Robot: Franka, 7 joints.
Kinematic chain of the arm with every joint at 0, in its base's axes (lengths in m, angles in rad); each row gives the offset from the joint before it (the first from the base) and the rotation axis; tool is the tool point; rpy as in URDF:
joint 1: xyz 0 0 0.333 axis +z
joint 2: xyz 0 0 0 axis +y
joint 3: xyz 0 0 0.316 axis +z
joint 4: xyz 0.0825 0 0 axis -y
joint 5: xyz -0.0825 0 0.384 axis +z
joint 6: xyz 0 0 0 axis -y
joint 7: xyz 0.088 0 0 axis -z
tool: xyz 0 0 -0.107 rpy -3.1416 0 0
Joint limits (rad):
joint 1: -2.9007..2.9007
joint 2: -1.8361..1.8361
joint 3: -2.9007..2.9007
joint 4: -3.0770..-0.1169
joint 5: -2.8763..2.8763
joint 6: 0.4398..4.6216
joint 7: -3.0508..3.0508
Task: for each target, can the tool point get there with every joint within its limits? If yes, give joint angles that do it. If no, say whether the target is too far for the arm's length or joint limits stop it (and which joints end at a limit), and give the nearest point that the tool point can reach.
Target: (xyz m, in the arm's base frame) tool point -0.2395 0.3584 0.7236
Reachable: yes | joints -0.0771 -1.5552 0.4734 -1.7557 -1.9424 3.7848 1.9663
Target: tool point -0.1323 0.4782 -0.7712
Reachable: no: too far | nearest point -0.1068 0.3859 -0.3477 | short by 0.434 m
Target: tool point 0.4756 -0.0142 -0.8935
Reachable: no: too far | nearest point 0.3777 -0.0113 -0.3523 | short by 0.550 m
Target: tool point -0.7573 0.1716 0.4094
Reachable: yes | joints -0.9952 -1.4356 -1.4943 -1.2047 -1.1688 2.1290 1.9148
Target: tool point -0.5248 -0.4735 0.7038
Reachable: yes | joints 1.1418 -0.8726 1.6526 -0.5819 -1.7994 3.4031 1.7319
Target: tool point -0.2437 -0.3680 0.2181
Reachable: yes | joints -0.9729 0.7867 -0.9275 -2.2314 -0.8226 1.4506 1.0195
